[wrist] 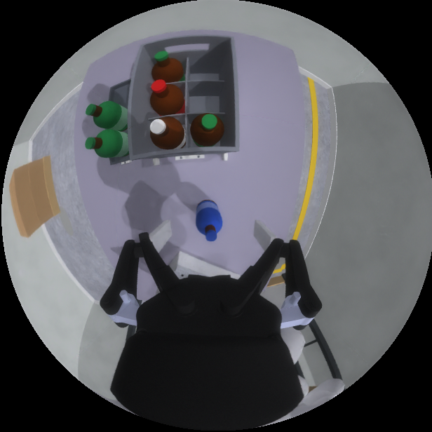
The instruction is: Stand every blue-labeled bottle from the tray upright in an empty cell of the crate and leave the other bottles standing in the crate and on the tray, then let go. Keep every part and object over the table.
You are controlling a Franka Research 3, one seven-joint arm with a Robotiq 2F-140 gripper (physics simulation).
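My gripper [212, 227] is open and empty in the wrist view. A blue bottle [209, 219] with a pale blue band appears to stand upright on the table, below the crate in the view and in line with the gap between the fingers; the height between them is hard to judge. The grey crate [235, 100] has two columns of three cells. Its left column holds brown bottles with a green cap [167, 70], a red cap [167, 100] and a white cap [167, 134]. The right column's nearest cell holds a green-capped brown bottle [207, 132]; its other two are empty.
Two green bottles [108, 114] [108, 143] stand at the left on the dark tray [119, 93], which the crate partly hides. A tan block [35, 197] is at the far left. A yellow line [314, 135] runs along the right. A whitish panel [200, 265] shows behind the fingers.
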